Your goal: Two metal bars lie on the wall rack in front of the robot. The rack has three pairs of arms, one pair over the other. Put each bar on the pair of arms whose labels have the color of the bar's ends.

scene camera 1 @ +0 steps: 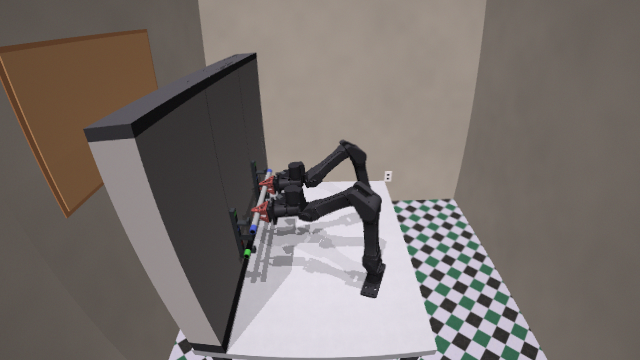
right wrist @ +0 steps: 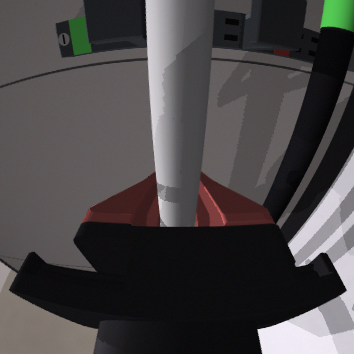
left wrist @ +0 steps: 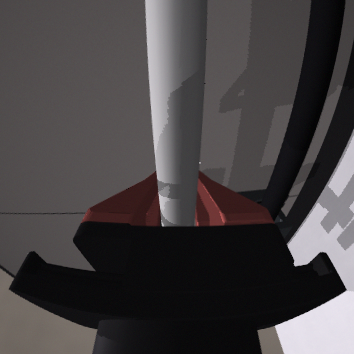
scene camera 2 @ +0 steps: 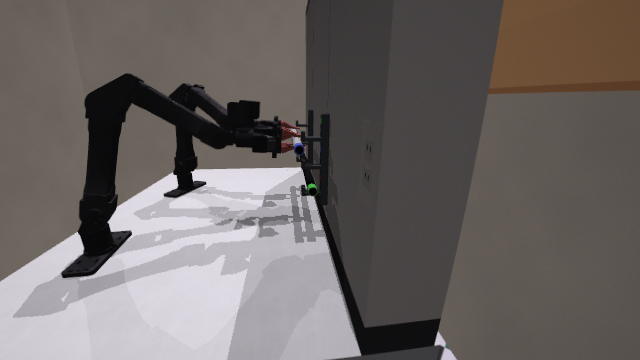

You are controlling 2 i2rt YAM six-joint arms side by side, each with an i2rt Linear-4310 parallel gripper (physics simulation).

same spot on dark wall panel: [right wrist: 82, 135] = [scene camera 2: 324, 109]
